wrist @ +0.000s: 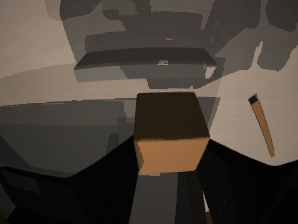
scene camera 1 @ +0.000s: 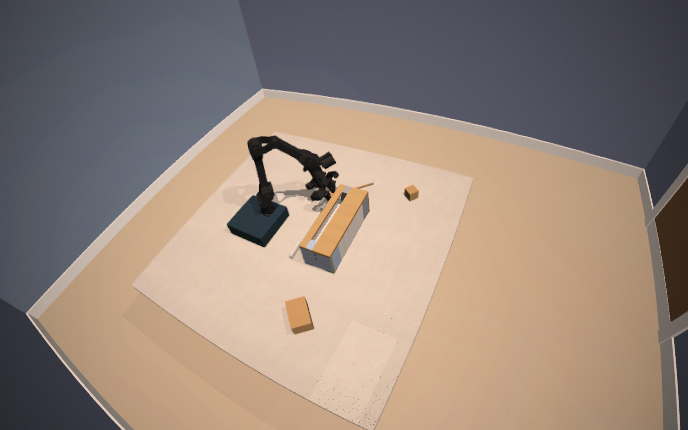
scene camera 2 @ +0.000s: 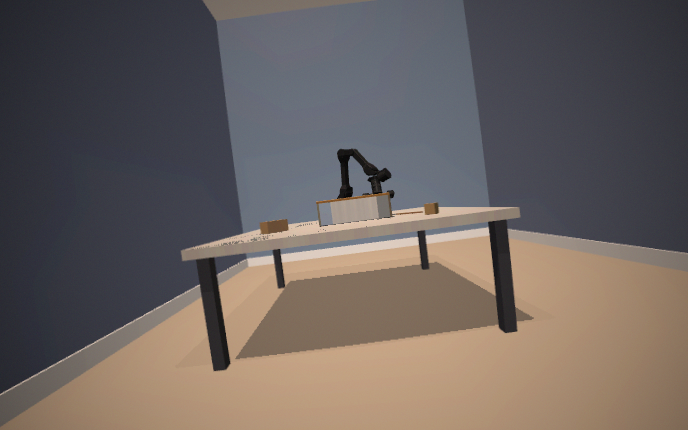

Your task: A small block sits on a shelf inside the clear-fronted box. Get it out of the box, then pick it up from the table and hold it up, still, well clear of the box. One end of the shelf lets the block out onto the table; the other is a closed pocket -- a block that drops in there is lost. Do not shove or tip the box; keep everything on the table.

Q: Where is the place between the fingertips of my gripper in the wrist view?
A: At 165, 140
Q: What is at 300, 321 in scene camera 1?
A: A larger tan block.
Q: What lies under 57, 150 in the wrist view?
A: A clear-fronted box.
